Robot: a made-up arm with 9 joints.
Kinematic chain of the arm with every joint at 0, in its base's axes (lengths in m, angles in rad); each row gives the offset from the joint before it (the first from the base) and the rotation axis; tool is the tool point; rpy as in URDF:
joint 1: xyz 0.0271 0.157 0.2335 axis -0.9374 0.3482 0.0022
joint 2: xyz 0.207 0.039 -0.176 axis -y
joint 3: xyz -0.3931 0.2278 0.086 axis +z
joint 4: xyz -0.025 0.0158 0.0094 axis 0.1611 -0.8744 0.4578
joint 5: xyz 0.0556 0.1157 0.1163 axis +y
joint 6: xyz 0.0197 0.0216 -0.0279 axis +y
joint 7: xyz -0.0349 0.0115 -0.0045 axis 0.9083 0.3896 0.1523
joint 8: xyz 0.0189 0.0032 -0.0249 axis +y
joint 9: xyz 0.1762 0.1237 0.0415 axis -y
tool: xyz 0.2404 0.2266 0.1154 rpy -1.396 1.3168 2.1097
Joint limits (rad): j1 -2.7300..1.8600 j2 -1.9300..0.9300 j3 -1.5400..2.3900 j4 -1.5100..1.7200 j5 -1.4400..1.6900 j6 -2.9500..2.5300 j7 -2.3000..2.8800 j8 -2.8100..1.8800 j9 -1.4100..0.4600
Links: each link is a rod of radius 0.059 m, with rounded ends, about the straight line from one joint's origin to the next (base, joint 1, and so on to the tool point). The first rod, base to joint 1, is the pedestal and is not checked.
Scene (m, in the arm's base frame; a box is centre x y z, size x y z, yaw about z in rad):
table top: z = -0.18
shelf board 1: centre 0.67 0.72 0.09 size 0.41 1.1 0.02 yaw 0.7
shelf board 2: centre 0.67 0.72 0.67 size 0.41 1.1 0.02 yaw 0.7
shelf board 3: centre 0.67 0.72 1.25 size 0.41 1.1 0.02 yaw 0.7
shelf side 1: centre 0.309 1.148 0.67 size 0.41 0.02 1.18 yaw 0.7
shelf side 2: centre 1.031 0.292 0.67 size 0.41 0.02 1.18 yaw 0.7
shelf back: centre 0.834 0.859 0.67 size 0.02 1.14 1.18 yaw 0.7
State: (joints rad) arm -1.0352 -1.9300 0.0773 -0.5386 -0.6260 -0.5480 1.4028 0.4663 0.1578
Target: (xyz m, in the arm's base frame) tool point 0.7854 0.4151 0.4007
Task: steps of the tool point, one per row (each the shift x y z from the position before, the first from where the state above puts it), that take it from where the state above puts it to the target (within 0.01 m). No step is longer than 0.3 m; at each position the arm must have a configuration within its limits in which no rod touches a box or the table.
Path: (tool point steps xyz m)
1: -0.0731 -0.0955 -0.0175
2: -0.1352 -0.0757 -0.0692
3: -0.1753 -0.0897 -0.1147
4: -0.1654 -0.1250 -0.1656
5: 0.2072 0.1037 -0.0144
6: 0.2049 0.0293 -0.0616
7: 0.1682 -0.0274 -0.0527
8: 0.1175 -0.0321 -0.0163

